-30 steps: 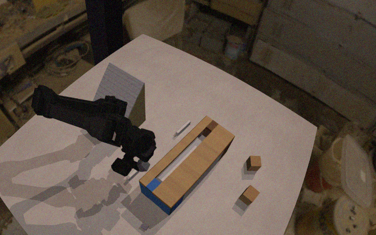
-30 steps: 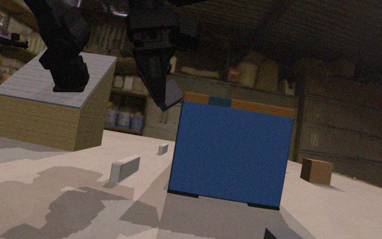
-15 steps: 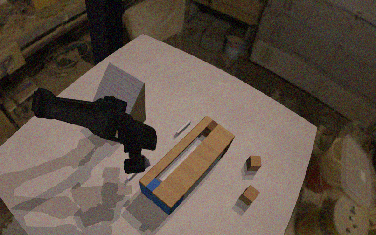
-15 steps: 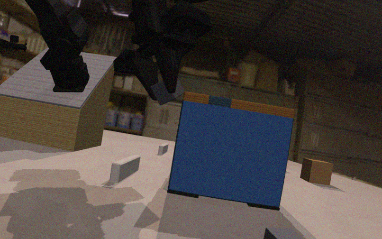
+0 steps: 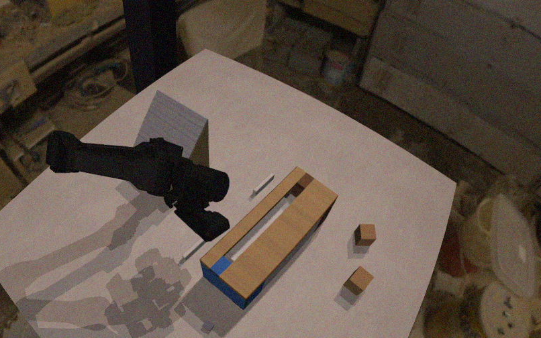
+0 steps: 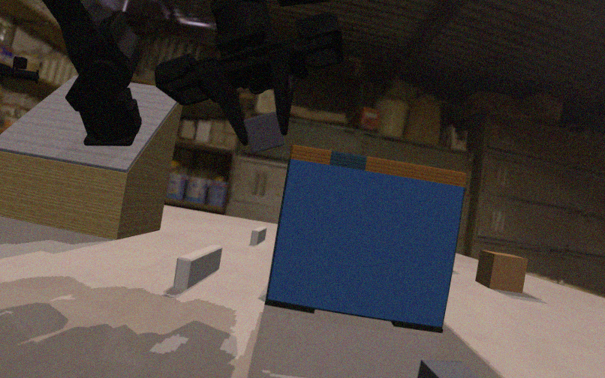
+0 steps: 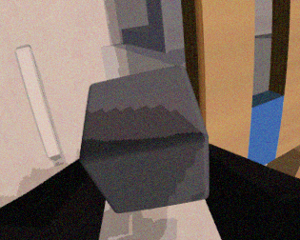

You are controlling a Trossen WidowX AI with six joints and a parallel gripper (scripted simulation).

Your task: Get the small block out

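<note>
My gripper tip is 10 mm to the right of the grey block and 10 mm below it. Round my gripper tip: box (130 mm to the left, 100 mm ahead, 80 mm below).
</note>
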